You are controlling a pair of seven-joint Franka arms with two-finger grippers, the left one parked.
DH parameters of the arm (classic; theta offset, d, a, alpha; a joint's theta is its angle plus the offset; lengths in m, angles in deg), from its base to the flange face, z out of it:
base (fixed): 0 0 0 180
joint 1: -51.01 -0.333 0 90
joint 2: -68.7 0 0 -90
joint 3: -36.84 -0.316 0.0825 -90
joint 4: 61.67 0 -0.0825 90
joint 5: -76.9 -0.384 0 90
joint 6: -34.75 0 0.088 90
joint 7: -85.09 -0.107 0 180
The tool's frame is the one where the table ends.
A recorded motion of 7 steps. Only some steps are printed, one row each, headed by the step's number.
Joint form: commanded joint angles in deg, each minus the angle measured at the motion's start. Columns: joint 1, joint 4, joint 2, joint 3, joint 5, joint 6, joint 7.
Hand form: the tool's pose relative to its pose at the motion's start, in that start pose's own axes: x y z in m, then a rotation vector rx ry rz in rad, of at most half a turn. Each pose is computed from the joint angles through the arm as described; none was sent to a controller.
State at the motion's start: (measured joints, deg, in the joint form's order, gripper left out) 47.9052 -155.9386 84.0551 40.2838 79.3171 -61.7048 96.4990
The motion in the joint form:
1: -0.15 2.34 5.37 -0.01 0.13 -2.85 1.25
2: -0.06 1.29 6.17 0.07 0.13 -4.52 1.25
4: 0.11 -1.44 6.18 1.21 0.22 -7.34 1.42
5: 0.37 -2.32 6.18 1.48 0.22 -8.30 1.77
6: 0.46 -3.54 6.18 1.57 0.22 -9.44 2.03
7: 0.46 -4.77 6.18 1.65 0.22 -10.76 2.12
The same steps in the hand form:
1: 0.0303 0.0016 0.0309 -0.0074 -0.0044 -0.0276
2: 0.0343 0.0033 0.0456 -0.0071 -0.0077 -0.0262
4: 0.0315 0.0156 0.0648 -0.0103 -0.0079 -0.0090
5: 0.0302 0.0207 0.0710 -0.0100 -0.0069 -0.0068
6: 0.0292 0.0220 0.0795 -0.0092 -0.0084 -0.0092
7: 0.0286 0.0223 0.0878 -0.0095 -0.0069 -0.0103

